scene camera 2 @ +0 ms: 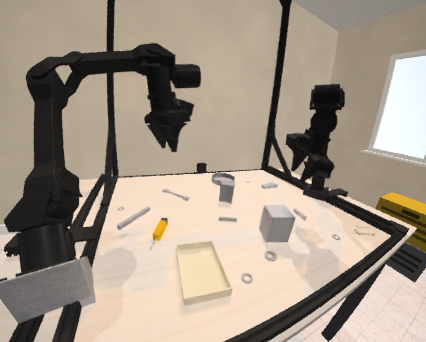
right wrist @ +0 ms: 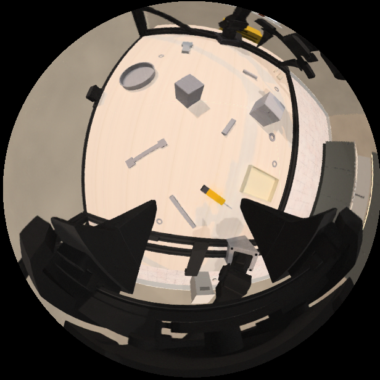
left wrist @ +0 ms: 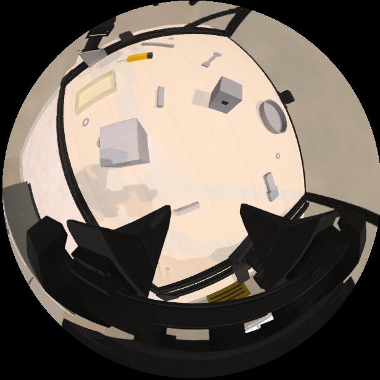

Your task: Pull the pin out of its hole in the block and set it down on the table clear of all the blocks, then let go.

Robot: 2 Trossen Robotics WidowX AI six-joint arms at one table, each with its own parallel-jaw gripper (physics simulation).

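Frame: origin at the left arm's base, x ahead, y left, z up, level; metres.
Seen in the pictures: left gripper, fingertip midpoint: (scene camera 2: 296, 176); right gripper, fingertip midpoint: (scene camera 2: 168, 149); left arm's base at its link origin: (scene camera 2: 316, 188); right arm's base at its link origin: (scene camera 2: 49, 267).
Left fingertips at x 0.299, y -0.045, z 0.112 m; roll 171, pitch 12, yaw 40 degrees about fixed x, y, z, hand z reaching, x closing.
Pixels of each thing's middle, then the offset from my left fingertips to it.
- grey pin at the middle of its body: (scene camera 2: 227, 219) dx +0.179, dy -0.124, dz -0.139 m
- smaller block at the middle of its body: (scene camera 2: 227, 191) dx +0.070, dy -0.215, dz -0.111 m
- larger block at the middle of its body: (scene camera 2: 275, 223) dx +0.139, dy +0.008, dz -0.106 m
- cream tray at the middle of its body: (scene camera 2: 200, 267) dx +0.369, dy -0.050, dz -0.135 m
- yellow screwdriver at the middle of its body: (scene camera 2: 158, 233) dx +0.373, dy -0.200, dz -0.137 m
- long bar at the middle of its body: (scene camera 2: 135, 217) dx +0.387, dy -0.308, dz -0.140 m
- short bar at the middle of its body: (scene camera 2: 299, 213) dx -0.033, dy +0.037, dz -0.138 m
The grey pin (scene camera 2: 227, 219) (left wrist: 160, 97) (right wrist: 229, 127), a short square bar, lies flat on the table between two grey blocks, apart from both. The smaller block (scene camera 2: 226, 192) (left wrist: 231, 90) (right wrist: 189, 91) shows a dark square hole in the left wrist view. The larger block (scene camera 2: 277, 223) (left wrist: 122, 142) (right wrist: 268, 109) stands on the pin's other side. My left gripper (scene camera 2: 299, 174) (left wrist: 206, 208) is open and empty, raised over the table's right side in the scene view. My right gripper (scene camera 2: 169, 148) (right wrist: 199, 203) is open and empty, high above the table.
A cream tray (scene camera 2: 183, 272) (left wrist: 79, 102) (right wrist: 243, 184) and a yellow screwdriver (scene camera 2: 160, 229) (left wrist: 138, 57) (right wrist: 215, 195) lie on the table. A long bar (scene camera 2: 133, 218) (right wrist: 182, 211), another short bar (scene camera 2: 300, 214) (left wrist: 187, 208) (right wrist: 250, 74), a round dish (left wrist: 264, 120) (right wrist: 137, 77) and several rings are scattered around.
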